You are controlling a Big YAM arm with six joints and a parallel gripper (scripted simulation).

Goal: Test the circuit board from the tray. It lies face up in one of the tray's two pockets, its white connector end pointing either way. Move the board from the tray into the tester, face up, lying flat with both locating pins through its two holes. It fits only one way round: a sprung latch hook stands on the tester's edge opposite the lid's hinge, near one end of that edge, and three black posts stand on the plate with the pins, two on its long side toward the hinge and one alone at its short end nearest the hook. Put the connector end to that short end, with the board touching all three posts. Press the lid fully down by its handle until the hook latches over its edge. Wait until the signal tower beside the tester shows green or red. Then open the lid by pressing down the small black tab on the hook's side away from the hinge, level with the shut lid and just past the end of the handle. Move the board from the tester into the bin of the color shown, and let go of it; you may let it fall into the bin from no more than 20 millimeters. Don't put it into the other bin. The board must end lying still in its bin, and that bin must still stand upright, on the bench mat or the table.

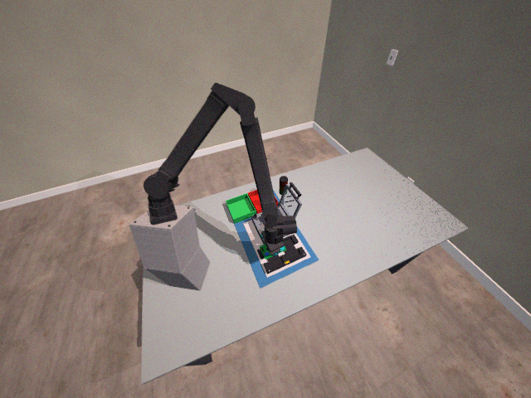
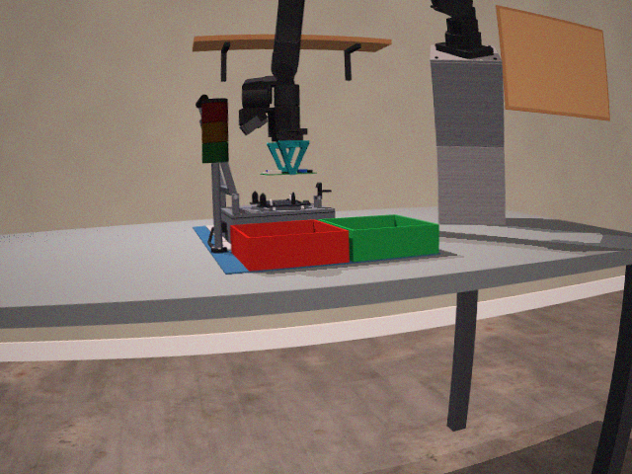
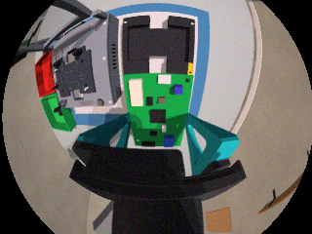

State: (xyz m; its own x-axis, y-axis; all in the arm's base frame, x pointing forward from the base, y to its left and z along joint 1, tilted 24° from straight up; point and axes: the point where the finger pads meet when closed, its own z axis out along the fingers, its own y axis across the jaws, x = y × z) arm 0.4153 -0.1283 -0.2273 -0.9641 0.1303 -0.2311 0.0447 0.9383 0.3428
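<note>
My hand is right at the green circuit board. Also, from my hand: tester lid: 190 mm ahead, 160 mm to the left, 60 mm above; then tester plate: 80 mm ahead, 170 mm to the left, 50 mm below; then latch hook: 10 mm ahead, 230 mm to the left, 30 mm below.
</note>
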